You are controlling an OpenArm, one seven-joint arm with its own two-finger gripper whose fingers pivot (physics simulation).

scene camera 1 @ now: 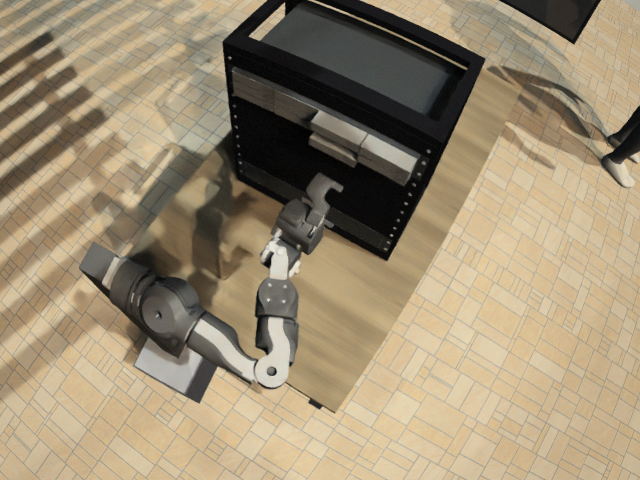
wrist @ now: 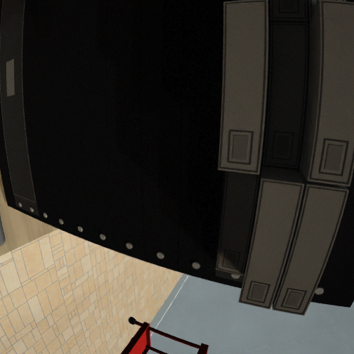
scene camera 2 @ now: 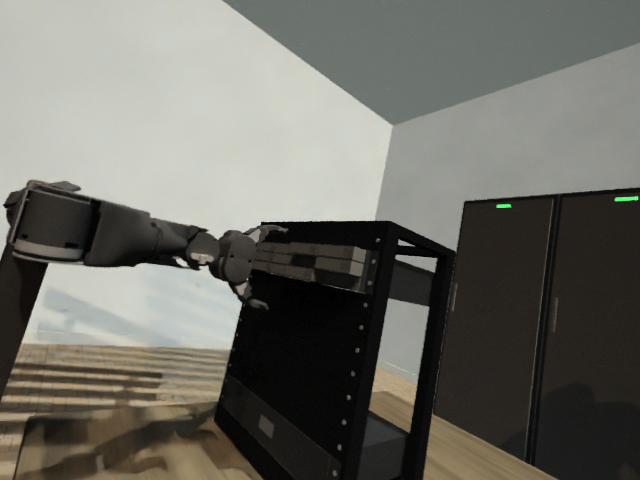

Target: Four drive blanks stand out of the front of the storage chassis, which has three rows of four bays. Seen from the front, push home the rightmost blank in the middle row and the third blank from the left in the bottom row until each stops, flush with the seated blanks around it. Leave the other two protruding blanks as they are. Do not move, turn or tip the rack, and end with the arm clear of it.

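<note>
The storage chassis is in the upper part of the black rack. The rightmost middle-row blank stands out. The third bottom-row blank also stands out; its lower edge is near my gripper in scene camera 2. In the wrist view the rack's up is to the right and its right side is at the bottom. My gripper is open and empty in front of the rack, one finger above the other. The fingers do not show in the wrist view. Contact with the rack cannot be told.
The third and rightmost top-row blanks also protrude. Between them and the bottom row, the third middle-row blank is seated. A red cart and dark cabinets stand beyond the rack.
</note>
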